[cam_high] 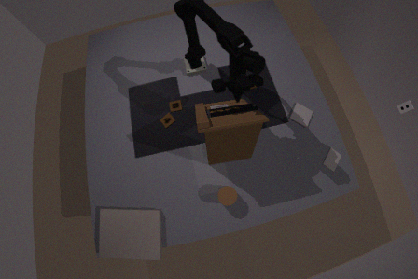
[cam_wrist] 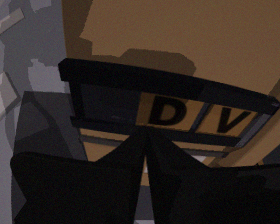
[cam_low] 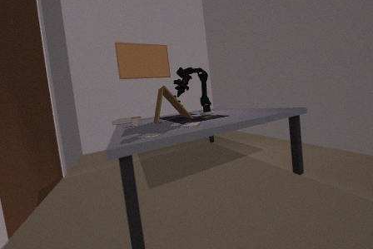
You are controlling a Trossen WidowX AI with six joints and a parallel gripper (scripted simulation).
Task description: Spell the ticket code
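Right now my gripper tip is 20 mm to the left of the letter tile, 20 mm short of it and 20 mm above it. Round my gripper tip: white box: 620 mm to the right, 350 mm ahead, 180 mm below; then white ticket: 110 mm below, 50 mm to the right, 40 mm behind; then dark mat: 190 mm below, 150 mm behind, 90 mm to the right.
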